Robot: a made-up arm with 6 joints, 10 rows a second.
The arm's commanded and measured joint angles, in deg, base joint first. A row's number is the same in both.
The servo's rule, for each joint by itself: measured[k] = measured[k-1] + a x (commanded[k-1-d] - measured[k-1]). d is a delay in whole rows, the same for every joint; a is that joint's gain. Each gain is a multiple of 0.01, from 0.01 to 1. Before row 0 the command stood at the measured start. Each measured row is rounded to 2 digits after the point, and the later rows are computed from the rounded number. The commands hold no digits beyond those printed.
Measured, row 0: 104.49, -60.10, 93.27, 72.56, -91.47, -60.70
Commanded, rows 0 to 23: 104.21, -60.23, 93.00, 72.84, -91.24, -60.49; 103.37, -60.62, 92.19, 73.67, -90.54, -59.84; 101.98, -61.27, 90.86, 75.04, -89.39, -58.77; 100.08, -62.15, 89.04, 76.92, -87.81, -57.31; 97.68, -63.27, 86.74, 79.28, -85.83, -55.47; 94.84, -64.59, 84.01, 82.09, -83.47, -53.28; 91.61, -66.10, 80.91, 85.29, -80.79, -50.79; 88.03, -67.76, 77.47, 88.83, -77.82, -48.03; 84.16, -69.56, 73.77, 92.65, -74.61, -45.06; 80.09, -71.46, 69.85, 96.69, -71.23, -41.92; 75.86, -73.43, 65.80, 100.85, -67.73, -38.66; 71.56, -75.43, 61.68, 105.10, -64.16, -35.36; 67.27, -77.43, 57.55, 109.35, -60.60, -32.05; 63.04, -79.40, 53.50, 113.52, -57.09, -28.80; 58.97, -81.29, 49.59, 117.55, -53.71, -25.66; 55.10, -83.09, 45.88, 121.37, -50.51, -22.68; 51.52, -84.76, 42.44, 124.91, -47.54, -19.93; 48.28, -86.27, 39.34, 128.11, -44.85, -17.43; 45.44, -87.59, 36.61, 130.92, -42.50, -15.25; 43.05, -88.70, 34.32, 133.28, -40.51, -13.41; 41.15, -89.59, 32.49, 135.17, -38.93, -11.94; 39.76, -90.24, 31.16, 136.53, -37.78, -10.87; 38.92, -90.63, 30.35, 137.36, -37.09, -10.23; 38.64, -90.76, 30.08, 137.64, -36.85, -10.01
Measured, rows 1 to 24: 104.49, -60.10, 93.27, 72.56, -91.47, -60.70; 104.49, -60.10, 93.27, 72.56, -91.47, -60.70; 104.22, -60.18, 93.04, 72.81, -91.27, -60.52; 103.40, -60.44, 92.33, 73.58, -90.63, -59.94; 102.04, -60.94, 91.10, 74.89, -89.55, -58.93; 100.16, -61.67, 89.37, 76.72, -88.04, -57.54; 97.78, -62.63, 87.16, 79.02, -86.12, -55.76; 94.96, -63.81, 84.51, 81.78, -83.81, -53.63; 91.74, -65.18, 81.49, 84.94, -81.18, -51.19; 88.18, -66.73, 78.11, 88.44, -78.26, -48.47; 84.32, -68.43, 74.46, 92.23, -75.08, -45.54; 80.26, -70.25, 70.59, 96.24, -71.73, -42.43; 76.04, -72.16, 66.57, 100.39, -68.25, -39.19; 71.74, -74.12, 62.46, 104.63, -64.69, -35.90; 67.45, -76.11, 58.34, 108.88, -61.13, -32.59; 63.22, -78.08, 54.27, 113.06, -57.62, -29.33; 59.14, -80.01, 50.34, 117.10, -54.22, -26.17; 55.26, -81.86, 46.59, 120.94, -50.99, -23.17; 51.67, -83.60, 43.10, 124.51, -47.99, -20.38; 48.42, -85.20, 39.94, 127.75, -45.26, -17.84; 45.56, -86.63, 37.14, 130.60, -42.86, -15.61; 43.15, -87.87, 34.77, 133.01, -40.82, -13.72; 41.23, -88.90, 32.85, 134.95, -39.18, -12.19; 39.82, -89.70, 31.43, 136.37, -37.96, -11.05
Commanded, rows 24 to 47: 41.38, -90.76, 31.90, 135.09, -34.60, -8.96; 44.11, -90.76, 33.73, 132.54, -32.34, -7.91; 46.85, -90.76, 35.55, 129.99, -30.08, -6.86; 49.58, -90.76, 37.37, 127.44, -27.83, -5.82; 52.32, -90.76, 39.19, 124.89, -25.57, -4.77; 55.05, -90.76, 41.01, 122.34, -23.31, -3.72; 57.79, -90.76, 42.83, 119.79, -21.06, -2.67; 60.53, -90.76, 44.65, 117.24, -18.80, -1.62; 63.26, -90.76, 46.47, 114.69, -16.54, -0.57; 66.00, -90.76, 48.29, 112.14, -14.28, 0.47; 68.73, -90.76, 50.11, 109.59, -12.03, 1.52; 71.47, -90.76, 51.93, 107.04, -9.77, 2.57; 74.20, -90.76, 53.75, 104.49, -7.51, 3.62; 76.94, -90.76, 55.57, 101.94, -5.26, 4.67; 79.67, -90.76, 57.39, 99.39, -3.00, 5.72; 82.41, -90.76, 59.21, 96.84, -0.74, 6.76; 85.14, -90.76, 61.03, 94.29, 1.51, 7.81; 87.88, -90.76, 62.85, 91.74, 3.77, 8.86; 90.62, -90.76, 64.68, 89.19, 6.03, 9.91; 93.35, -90.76, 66.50, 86.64, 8.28, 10.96; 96.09, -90.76, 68.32, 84.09, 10.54, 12.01; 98.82, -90.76, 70.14, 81.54, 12.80, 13.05; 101.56, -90.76, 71.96, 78.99, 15.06, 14.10; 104.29, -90.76, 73.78, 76.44, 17.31, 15.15
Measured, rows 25 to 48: 38.96, -90.26, 30.52, 137.26, -37.20, -10.34; 38.65, -90.56, 30.15, 137.60, -36.90, -10.06; 41.27, -90.68, 31.62, 135.34, -34.90, -9.11; 44.00, -90.73, 33.39, 132.82, -32.67, -8.08; 46.74, -90.75, 35.20, 130.27, -30.42, -7.03; 49.47, -90.76, 37.02, 127.72, -28.17, -5.99; 52.21, -90.76, 38.84, 125.17, -25.91, -4.94; 54.94, -90.76, 40.66, 122.62, -23.65, -3.89; 57.68, -90.76, 42.48, 120.07, -21.40, -2.84; 60.42, -90.76, 44.30, 117.52, -19.14, -1.79; 63.15, -90.76, 46.12, 114.97, -16.88, -0.74; 65.89, -90.76, 47.94, 112.42, -14.62, 0.30; 68.62, -90.76, 49.76, 109.87, -12.37, 1.35; 71.36, -90.76, 51.58, 107.32, -10.11, 2.40; 74.09, -90.76, 53.40, 104.77, -7.85, 3.45; 76.83, -90.76, 55.22, 102.22, -5.60, 4.50; 79.56, -90.76, 57.04, 99.67, -3.34, 5.55; 82.30, -90.76, 58.86, 97.12, -1.08, 6.59; 85.03, -90.76, 60.68, 94.57, 1.17, 7.64; 87.77, -90.76, 62.50, 92.02, 3.43, 8.69; 90.51, -90.76, 64.33, 89.47, 5.69, 9.74; 93.24, -90.76, 66.15, 86.92, 7.94, 10.79; 95.98, -90.76, 67.97, 84.37, 10.20, 11.84; 98.71, -90.76, 69.79, 81.82, 12.46, 12.88
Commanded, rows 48 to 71: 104.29, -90.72, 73.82, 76.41, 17.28, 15.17; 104.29, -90.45, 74.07, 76.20, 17.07, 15.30; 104.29, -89.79, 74.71, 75.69, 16.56, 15.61; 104.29, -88.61, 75.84, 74.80, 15.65, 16.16; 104.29, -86.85, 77.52, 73.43, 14.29, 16.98; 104.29, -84.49, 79.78, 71.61, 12.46, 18.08; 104.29, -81.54, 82.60, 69.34, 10.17, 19.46; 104.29, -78.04, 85.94, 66.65, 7.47, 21.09; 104.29, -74.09, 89.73, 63.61, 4.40, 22.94; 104.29, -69.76, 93.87, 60.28, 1.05, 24.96; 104.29, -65.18, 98.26, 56.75, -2.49, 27.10; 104.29, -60.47, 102.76, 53.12, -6.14, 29.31; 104.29, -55.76, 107.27, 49.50, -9.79, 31.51; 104.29, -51.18, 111.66, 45.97, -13.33, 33.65; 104.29, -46.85, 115.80, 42.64, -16.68, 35.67; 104.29, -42.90, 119.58, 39.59, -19.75, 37.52; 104.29, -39.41, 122.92, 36.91, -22.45, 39.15; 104.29, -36.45, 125.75, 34.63, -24.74, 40.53; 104.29, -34.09, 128.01, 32.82, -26.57, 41.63; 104.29, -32.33, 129.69, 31.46, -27.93, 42.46; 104.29, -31.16, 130.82, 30.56, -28.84, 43.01; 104.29, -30.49, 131.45, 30.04, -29.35, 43.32; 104.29, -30.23, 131.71, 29.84, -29.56, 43.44; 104.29, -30.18, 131.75, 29.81, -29.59, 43.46
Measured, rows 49 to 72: 101.45, -90.76, 71.61, 79.27, 14.72, 13.93; 104.18, -90.76, 73.43, 76.72, 16.97, 14.98; 104.29, -90.74, 73.76, 76.44, 17.24, 15.14; 104.29, -90.57, 74.02, 76.22, 17.09, 15.28; 104.29, -90.10, 74.60, 75.74, 16.63, 15.56; 104.29, -89.21, 75.64, 74.89, 15.78, 16.08; 104.29, -87.79, 77.22, 73.58, 14.48, 16.85; 104.29, -85.81, 79.37, 71.81, 12.72, 17.91; 104.29, -83.25, 82.08, 69.59, 10.50, 19.24; 104.29, -80.12, 85.32, 66.94, 7.86, 20.83; 104.29, -76.50, 89.02, 63.94, 4.85, 22.64; 104.29, -72.46, 93.09, 60.65, 1.54, 24.64; 104.29, -68.09, 97.43, 57.14, -1.97, 26.76; 104.29, -63.52, 101.91, 53.52, -5.60, 28.95; 104.29, -58.86, 106.41, 49.90, -9.25, 31.15; 104.29, -54.25, 110.82, 46.36, -12.80, 33.30; 104.29, -49.81, 115.00, 43.01, -16.18, 35.34; 104.29, -45.66, 118.85, 39.93, -19.29, 37.21; 104.29, -41.91, 122.27, 37.21, -22.04, 38.88; 104.29, -38.63, 125.19, 34.89, -24.39, 40.30; 104.29, -35.91, 127.56, 33.03, -26.29, 41.44; 104.29, -33.76, 129.35, 31.62, -27.72, 42.32; 104.29, -32.20, 130.58, 30.67, -28.69, 42.91; 104.29, -31.17, 131.31, 30.10, -29.26, 43.26
